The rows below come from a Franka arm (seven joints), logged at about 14 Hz.
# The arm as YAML. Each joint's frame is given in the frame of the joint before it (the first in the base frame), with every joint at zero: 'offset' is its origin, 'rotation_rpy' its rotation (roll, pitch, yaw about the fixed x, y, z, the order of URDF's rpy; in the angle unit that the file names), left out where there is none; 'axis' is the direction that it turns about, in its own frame. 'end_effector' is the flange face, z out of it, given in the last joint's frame.
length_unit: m
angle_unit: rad
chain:
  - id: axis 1
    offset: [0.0, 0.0, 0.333]
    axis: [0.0, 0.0, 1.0]
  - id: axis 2
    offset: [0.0, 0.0, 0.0]
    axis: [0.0, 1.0, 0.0]
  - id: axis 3
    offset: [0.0, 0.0, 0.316]
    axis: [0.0, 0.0, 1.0]
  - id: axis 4
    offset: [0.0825, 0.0, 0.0]
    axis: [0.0, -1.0, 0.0]
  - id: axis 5
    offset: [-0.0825, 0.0, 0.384]
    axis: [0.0, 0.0, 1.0]
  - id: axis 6
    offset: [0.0, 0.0, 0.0]
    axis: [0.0, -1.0, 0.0]
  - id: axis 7
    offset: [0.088, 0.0, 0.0]
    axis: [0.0, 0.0, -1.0]
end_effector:
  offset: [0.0, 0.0, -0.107]
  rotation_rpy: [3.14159, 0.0, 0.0]
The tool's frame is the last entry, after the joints.
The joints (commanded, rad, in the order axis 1, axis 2, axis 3, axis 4, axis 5, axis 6, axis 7), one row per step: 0.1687, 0.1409, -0.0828, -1.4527, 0.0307, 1.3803, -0.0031; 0.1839, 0.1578, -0.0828, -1.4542, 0.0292, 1.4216, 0.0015; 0.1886, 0.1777, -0.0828, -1.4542, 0.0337, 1.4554, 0.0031; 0.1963, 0.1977, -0.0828, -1.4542, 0.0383, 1.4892, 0.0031; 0.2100, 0.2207, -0.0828, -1.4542, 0.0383, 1.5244, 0.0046; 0.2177, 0.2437, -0.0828, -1.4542, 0.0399, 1.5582, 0.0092; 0.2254, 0.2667, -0.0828, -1.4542, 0.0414, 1.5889, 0.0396; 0.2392, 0.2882, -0.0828, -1.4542, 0.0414, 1.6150, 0.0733; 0.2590, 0.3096, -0.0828, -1.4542, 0.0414, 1.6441, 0.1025; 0.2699, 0.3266, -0.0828, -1.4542, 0.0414, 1.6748, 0.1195
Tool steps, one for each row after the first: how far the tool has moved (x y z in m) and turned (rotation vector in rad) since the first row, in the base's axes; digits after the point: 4 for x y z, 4 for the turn. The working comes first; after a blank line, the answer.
Tool pose at each row, in the base's axes (x y z in m, rotation vector in rad; the steps are taken from these numbers as rounded here): 0.5723, 0.0564, 0.5851, -3.1104, -0.1419, 0.3335; 0.5805, 0.0662, 0.5773, -3.1170, -0.1575, 0.2981; 0.5889, 0.0707, 0.5679, -3.1158, -0.1616, 0.2763; 0.5968, 0.0771, 0.5583, -3.1139, -0.1725, 0.2548; 0.6048, 0.0868, 0.5469, -3.1167, -0.1906, 0.2358; 0.6128, 0.0931, 0.5352, -3.1182, -0.1943, 0.2189; 0.6200, 0.0995, 0.5231, -3.1234, -0.1579, 0.2072; 0.6255, 0.1094, 0.5115, -3.1298, -0.1261, 0.2001; 0.6301, 0.1232, 0.5000, 3.1330, 0.1107, -0.1878; 0.6349, 0.1314, 0.4913, 3.1336, 0.1005, -0.1660

0.0082, 0.0098, -0.0078, -0.0016, -0.0231, 0.0100; 0.0166, 0.0143, -0.0172, 0.0022, -0.0367, 0.0122; 0.0245, 0.0207, -0.0268, 0.0067, -0.0502, 0.0188; 0.0325, 0.0304, -0.0382, 0.0062, -0.0626, 0.0304; 0.0405, 0.0367, -0.0499, 0.0064, -0.0734, 0.0327; 0.0477, 0.0431, -0.0620, 0.0019, -0.0811, 0.0097; 0.0532, 0.0530, -0.0736, -0.0045, -0.0861, -0.0102; 0.0578, 0.0668, -0.0851, -0.0090, -0.0941, -0.0197; 0.0626, 0.0750, -0.0938, -0.0101, -0.1080, -0.0261
